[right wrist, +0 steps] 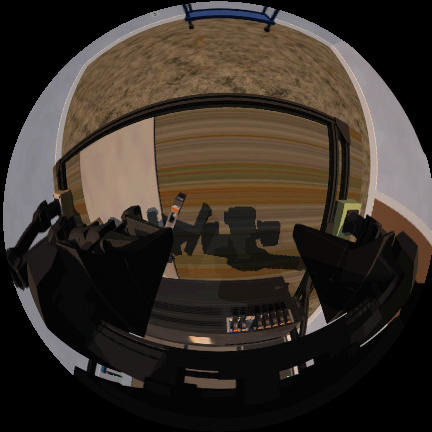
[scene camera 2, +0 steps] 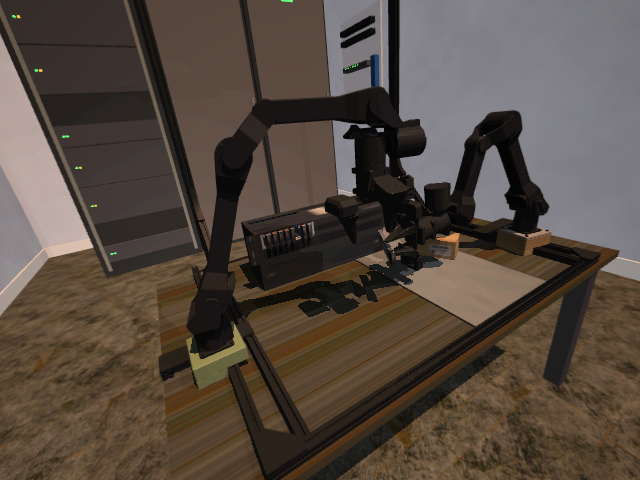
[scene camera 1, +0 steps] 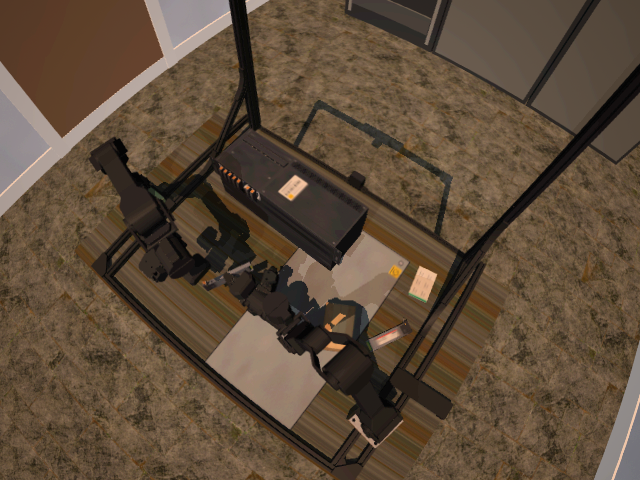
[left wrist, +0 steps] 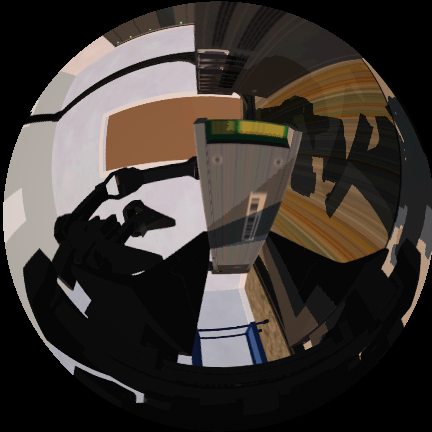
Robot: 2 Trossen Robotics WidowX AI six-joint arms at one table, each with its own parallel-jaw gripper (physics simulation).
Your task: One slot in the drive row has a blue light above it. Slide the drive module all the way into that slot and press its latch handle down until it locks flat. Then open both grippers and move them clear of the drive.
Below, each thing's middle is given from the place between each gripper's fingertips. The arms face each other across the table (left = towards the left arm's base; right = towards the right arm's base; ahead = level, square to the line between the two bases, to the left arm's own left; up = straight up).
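The grey mat point(scene camera 1: 250, 358) is where I can see it, 160 mm behind my right hand, 280 mm to the left of it and 200 mm below it.
My left hand, for its part, is 14 cm above the grey mat, 11 cm past it and 20 cm to the right of it. Going by its middle, the mat is nearer to my left hand than to my right hand.
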